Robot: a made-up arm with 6 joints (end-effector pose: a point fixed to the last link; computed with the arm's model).
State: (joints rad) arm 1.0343 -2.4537 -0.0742 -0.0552 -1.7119 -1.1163
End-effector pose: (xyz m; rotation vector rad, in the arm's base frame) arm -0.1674 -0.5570 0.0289 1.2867 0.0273 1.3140
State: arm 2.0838 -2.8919 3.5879 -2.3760 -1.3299 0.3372
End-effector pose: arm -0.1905 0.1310 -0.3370 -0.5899 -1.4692 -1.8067
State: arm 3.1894 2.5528 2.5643 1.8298 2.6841 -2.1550
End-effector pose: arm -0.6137 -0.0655 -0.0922 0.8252 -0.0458 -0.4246
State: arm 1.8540 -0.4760 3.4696 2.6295 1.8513 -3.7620
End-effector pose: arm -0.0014 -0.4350 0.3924 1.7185 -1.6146 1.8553
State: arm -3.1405 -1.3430 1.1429 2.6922 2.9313 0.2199
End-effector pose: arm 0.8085 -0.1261 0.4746 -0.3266 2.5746 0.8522
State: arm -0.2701 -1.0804 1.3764 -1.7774 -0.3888 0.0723
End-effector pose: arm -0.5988 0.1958 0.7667 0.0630 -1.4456 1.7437
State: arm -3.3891 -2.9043 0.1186 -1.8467 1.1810 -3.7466
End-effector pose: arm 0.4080 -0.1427 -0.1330 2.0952 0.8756 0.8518
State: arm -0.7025 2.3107 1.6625 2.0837 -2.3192 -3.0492
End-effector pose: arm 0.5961 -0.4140 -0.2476 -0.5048 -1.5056 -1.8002
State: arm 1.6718 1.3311 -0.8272 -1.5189 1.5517 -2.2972
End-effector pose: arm -0.0144 0.2142 0.1387 1.7038 0.1473 0.0612
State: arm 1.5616 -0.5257 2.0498 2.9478 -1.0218 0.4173
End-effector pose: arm -0.1434 -0.5520 0.8132 0.1120 0.5234 -1.3146
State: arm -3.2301 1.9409 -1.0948 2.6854 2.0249 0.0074
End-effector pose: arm -0.1852 -0.1106 -0.0807 0.1705 -1.8958 -0.5334
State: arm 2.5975 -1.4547 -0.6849 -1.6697 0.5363 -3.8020
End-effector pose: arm 0.1574 -0.1115 0.3925 0.3150 -0.7330 1.7336
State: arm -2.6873 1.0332 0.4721 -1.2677 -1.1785 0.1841
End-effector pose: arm -0.6081 -0.2502 0.1890 1.7987 -0.9458 -1.2944
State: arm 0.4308 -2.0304 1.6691 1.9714 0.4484 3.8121
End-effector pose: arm -0.6402 -0.2337 -0.3100 0.0824 2.7722 -0.4294
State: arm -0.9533 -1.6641 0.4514 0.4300 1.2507 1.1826
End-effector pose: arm -0.5349 0.5319 0.4044 1.0727 1.5418 1.1218
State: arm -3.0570 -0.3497 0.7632 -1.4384 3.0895 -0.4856
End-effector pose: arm -0.0897 0.0111 0.9308 1.9013 0.7404 -1.1151
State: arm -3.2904 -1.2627 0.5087 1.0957 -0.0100 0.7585
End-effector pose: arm 0.6918 -0.0385 0.6593 0.9617 -1.2247 0.7653
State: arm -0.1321 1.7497 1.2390 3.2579 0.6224 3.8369
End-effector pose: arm 0.8056 0.0342 -0.0609 -0.6638 1.1363 0.2767
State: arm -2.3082 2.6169 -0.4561 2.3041 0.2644 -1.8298
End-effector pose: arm 0.1055 -0.0242 -0.3769 2.5829 0.8143 0.3429
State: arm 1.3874 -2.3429 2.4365 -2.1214 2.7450 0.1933
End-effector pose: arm -0.1593 -0.4543 -0.4940 -0.5350 -1.0423 -0.7940
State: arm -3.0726 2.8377 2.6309 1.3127 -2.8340 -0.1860
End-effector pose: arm -0.5050 0.0012 -0.2302 -1.6466 -0.3985 0.1741
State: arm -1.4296 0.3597 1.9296 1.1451 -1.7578 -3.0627
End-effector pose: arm -0.0496 -0.0650 1.0244 -0.8433 2.8560 0.1923
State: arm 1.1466 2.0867 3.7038 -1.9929 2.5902 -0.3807
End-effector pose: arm 0.1827 0.5449 0.2766 -2.4181 0.2297 1.3321
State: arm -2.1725 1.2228 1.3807 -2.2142 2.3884 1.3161
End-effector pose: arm -0.4024 -0.7355 0.3254 -0.5557 0.3048 1.6526
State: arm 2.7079 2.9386 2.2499 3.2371 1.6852 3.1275
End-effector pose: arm -0.3753 0.0191 -0.5271 -2.6838 0.4730 1.0564
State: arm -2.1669 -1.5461 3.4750 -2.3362 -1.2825 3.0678
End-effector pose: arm 0.3756 0.3796 -0.1215 -0.0742 0.1606 -1.3928
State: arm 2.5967 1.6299 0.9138 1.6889 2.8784 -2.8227
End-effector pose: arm -0.7468 0.4332 0.0672 1.1427 -1.0942 -0.1670
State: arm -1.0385 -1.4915 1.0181 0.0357 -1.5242 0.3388
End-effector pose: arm -0.5226 0.6097 0.4357 -0.7825 -0.7383 -1.1428
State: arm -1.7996 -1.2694 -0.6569 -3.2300 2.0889 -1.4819
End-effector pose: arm 0.1922 0.2063 0.5595 -0.0098 1.5092 -0.1537
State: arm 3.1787 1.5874 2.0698 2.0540 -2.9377 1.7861
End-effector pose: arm -0.7540 -0.0935 0.4586 -2.7736 -0.2273 0.5880
